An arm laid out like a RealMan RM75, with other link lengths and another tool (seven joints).
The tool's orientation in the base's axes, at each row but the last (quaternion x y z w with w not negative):
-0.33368, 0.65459, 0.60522, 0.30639
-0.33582, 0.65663, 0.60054, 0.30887
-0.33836, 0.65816, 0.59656, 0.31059
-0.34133, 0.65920, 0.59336, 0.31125
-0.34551, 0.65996, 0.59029, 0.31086
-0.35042, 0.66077, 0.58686, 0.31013
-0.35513, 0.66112, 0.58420, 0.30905
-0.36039, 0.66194, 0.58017, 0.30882
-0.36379, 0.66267, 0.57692, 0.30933
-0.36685, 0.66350, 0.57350, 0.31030
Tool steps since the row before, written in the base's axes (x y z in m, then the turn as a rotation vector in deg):
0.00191, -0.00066, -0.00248, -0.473, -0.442, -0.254
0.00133, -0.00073, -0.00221, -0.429, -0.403, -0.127
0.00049, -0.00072, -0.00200, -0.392, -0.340, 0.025
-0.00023, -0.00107, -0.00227, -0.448, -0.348, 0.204
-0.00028, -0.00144, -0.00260, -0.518, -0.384, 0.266
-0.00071, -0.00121, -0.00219, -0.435, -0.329, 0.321
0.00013, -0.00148, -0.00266, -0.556, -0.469, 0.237
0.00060, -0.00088, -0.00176, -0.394, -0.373, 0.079
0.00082, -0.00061, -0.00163, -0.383, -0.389, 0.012
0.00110, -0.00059, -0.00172, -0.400, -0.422, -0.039
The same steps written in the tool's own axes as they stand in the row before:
0.00091, -0.00303, -0.00047, 0.513, 0.213, -0.419
0.00106, -0.00240, -0.00053, 0.381, 0.253, -0.391
0.00140, -0.00159, -0.00052, 0.232, 0.314, -0.343
0.00207, -0.00117, -0.00083, 0.119, 0.461, -0.369
0.00241, -0.00133, -0.00115, 0.111, 0.552, -0.412
0.00232, -0.00071, -0.00094, 0.014, 0.517, -0.364
0.00228, -0.00168, -0.00113, 0.165, 0.562, -0.492
0.00123, -0.00152, -0.00064, 0.195, 0.347, -0.377
0.00098, -0.00161, -0.00038, 0.247, 0.301, -0.383
0.00092, -0.00189, -0.00034, 0.303, 0.285, -0.408

